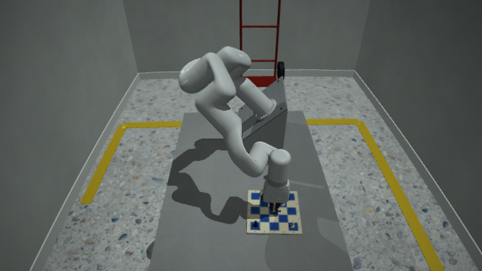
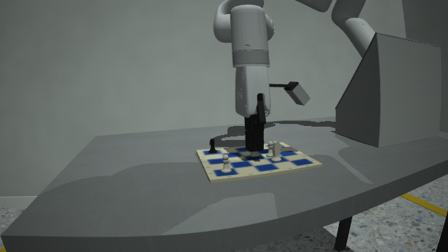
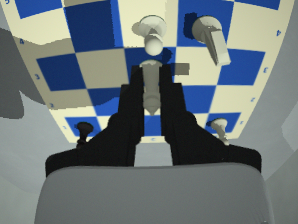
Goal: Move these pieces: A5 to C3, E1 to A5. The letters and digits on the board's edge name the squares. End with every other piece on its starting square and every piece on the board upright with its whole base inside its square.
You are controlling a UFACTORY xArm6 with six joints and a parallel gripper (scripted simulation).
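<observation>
The chessboard is 40 mm below my hand. Round my hand: tall pale piece: 30 mm behind, 40 mm to the left, 20 mm below; black pawn: 70 mm ahead, 80 mm to the right, 20 mm below.
</observation>
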